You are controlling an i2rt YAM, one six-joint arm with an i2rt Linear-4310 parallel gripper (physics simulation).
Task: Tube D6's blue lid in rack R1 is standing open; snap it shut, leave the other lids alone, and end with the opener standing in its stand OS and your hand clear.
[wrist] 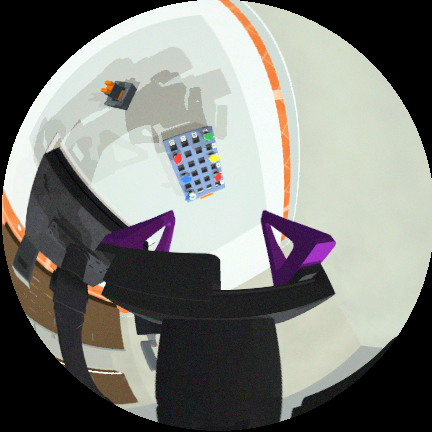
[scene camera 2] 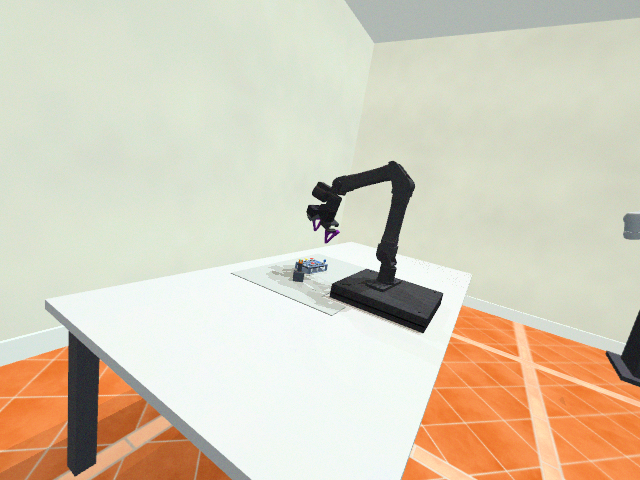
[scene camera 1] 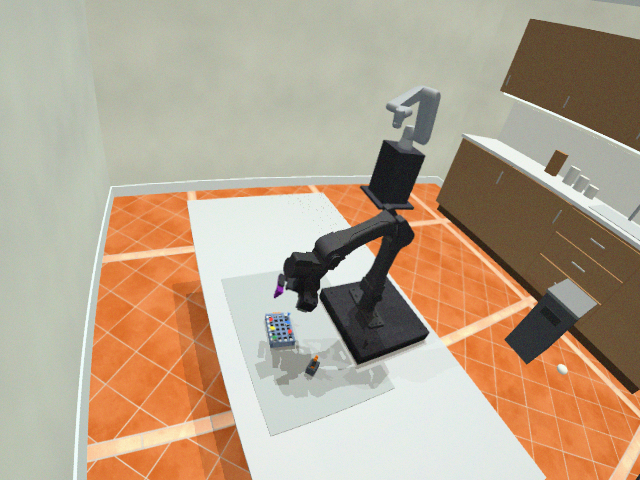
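Pixels of known places: gripper, fingertip midpoint: (wrist: 217,214) (scene camera 2: 320,237) (scene camera 1: 287,301); arm's base, link origin: (wrist: 78,249) (scene camera 2: 384,283) (scene camera 1: 365,307).
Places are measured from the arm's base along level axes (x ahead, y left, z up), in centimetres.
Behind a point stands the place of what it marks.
Note:
Blue rack R1 (scene camera 1: 282,344) @(x 35.4, y 6.8, z -4.7 cm) (wrist: 191,145) @(x 35.5, y 5.2, z -1.9 cm) lies on the mat with coloured lids; it also shows in scene camera 2 (scene camera 2: 313,269) @(x 34.2, y 0.5, z -4.7 cm). A blue lid (scene camera 1: 288,314) @(x 31.2, y -2.3, z 0.1 cm) (scene camera 2: 324,261) @(x 31.0, y -2.5, z -0.3 cm) (wrist: 189,197) @(x 31.2, y -2.6, z 0.5 cm) stands up at one corner of the rack, beside a white tube top. Another blue lid (wrist: 186,179) @(x 32.3, y 0.3, z -0.7 cm) sits lower, further in. Tube labels are too small to read. The orange opener (scene camera 1: 315,358) @(x 28.8, y 18.9, z 3.6 cm) (scene camera 2: 300,262) @(x 28.4, y 18.7, z 2.6 cm) (wrist: 107,86) @(x 28.3, y 18.9, z 2.5 cm) stands in the dark stand OS (scene camera 1: 311,368) @(x 29.6, y 19.8, z -1.0 cm) (scene camera 2: 298,276) @(x 27.4, y 19.8, z -2.7 cm) (wrist: 130,93) @(x 29.9, y 18.0, z -2.9 cm). My gripper (scene camera 2: 321,236) @(x 33.8, y 0.2, z 10.8 cm) (wrist: 217,214) @(x 33.8, y 0.2, z 10.8 cm) is open and empty, high above the mat, apart from rack and stand.
The pale mat (scene camera 1: 289,413) @(x 39.9, y 31.3, z -4.9 cm) (scene camera 2: 258,277) @(x 38.1, y 30.6, z -4.9 cm) lies on the white table (scene camera 1: 413,428) @(x 3.1, y 47.8, z -5.1 cm) (scene camera 2: 232,361) @(x 3.0, y 69.3, z -5.2 cm). The arm's black base (scene camera 1: 392,330) @(x -5.8, y 12.9, z -0.1 cm) (scene camera 2: 387,302) @(x -8.7, y 17.5, z -0.2 cm) stands beside the mat. An orange strip (wrist: 206,195) @(x 34.6, y -5.8, z -2.5 cm) marks the rack's end near the raised blue lid. Arm shadows fall around the stand.

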